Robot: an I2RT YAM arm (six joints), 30 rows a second.
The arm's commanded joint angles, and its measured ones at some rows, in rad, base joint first. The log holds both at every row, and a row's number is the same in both.
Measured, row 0:
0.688, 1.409, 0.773, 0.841, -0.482, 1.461
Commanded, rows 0 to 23:
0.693, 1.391, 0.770, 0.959, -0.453, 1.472
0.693, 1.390, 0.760, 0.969, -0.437, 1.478
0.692, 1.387, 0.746, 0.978, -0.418, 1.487
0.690, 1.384, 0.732, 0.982, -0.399, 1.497
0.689, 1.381, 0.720, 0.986, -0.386, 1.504
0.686, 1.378, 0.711, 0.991, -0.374, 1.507
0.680, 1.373, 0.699, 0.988, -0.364, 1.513
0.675, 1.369, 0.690, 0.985, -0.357, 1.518
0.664, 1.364, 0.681, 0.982, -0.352, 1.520
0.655, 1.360, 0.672, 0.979, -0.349, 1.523
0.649, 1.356, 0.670, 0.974, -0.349, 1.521
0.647, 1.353, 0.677, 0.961, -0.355, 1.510
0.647, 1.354, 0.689, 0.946, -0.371, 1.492
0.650, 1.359, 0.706, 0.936, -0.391, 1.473
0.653, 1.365, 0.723, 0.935, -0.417, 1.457
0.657, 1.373, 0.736, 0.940, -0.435, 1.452
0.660, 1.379, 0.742, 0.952, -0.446, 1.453
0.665, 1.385, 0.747, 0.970, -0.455, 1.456
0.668, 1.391, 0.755, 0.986, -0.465, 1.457
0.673, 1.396, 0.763, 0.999, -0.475, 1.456
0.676, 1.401, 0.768, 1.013, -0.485, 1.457
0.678, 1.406, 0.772, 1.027, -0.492, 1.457
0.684, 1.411, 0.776, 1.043, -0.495, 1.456
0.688, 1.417, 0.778, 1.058, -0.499, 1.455
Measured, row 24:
0.676, 1.407, 0.746, 0.957, -0.457, 1.483
